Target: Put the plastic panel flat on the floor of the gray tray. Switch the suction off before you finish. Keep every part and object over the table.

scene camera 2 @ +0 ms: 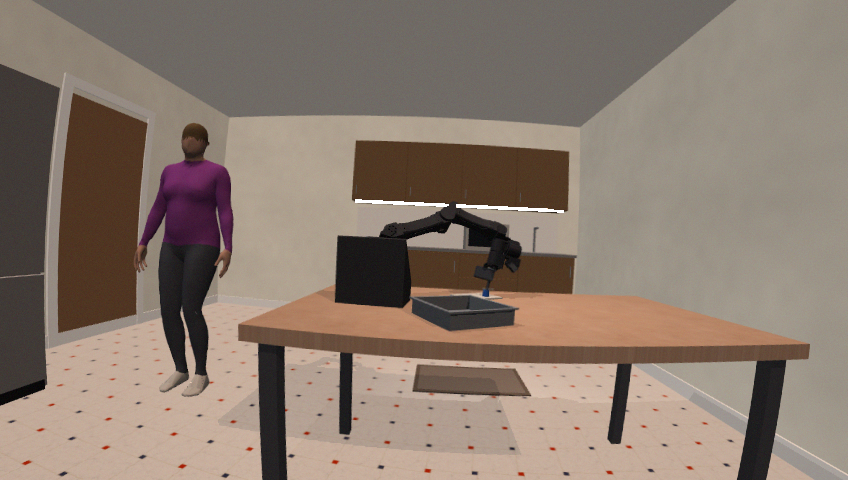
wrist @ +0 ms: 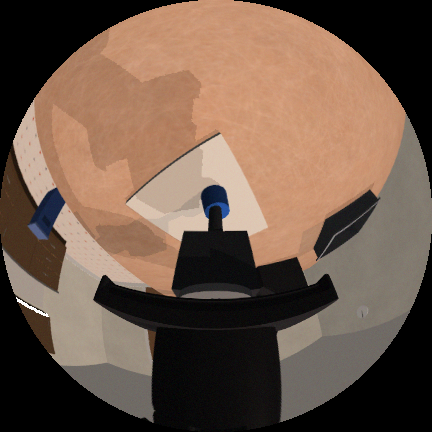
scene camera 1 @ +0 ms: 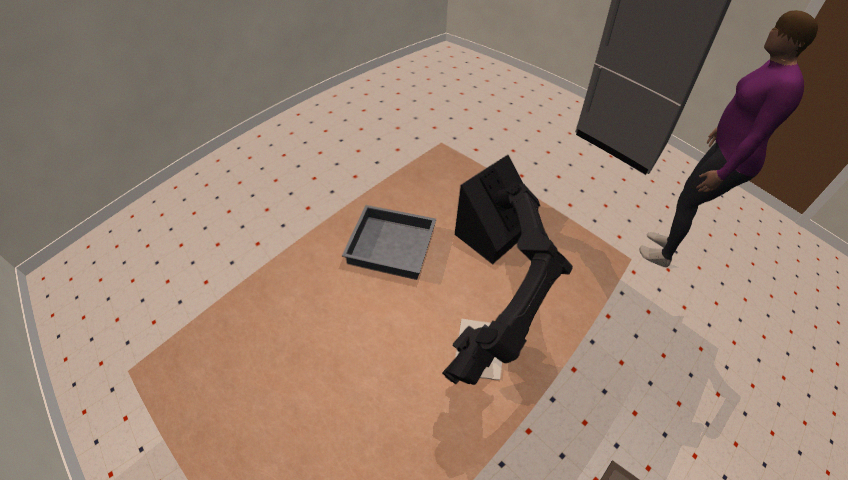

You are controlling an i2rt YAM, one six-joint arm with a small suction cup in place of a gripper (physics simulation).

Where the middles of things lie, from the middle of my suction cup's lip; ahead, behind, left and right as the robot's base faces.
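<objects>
With respect to the plastic panel (wrist: 170,199), my suction cup is 4 cm past it and 1 cm above it. There is also the gray tray (scene camera 1: 384,240), and I find it 11 cm behind my suction cup, 44 cm to the right of it and 1 cm above it.
</objects>
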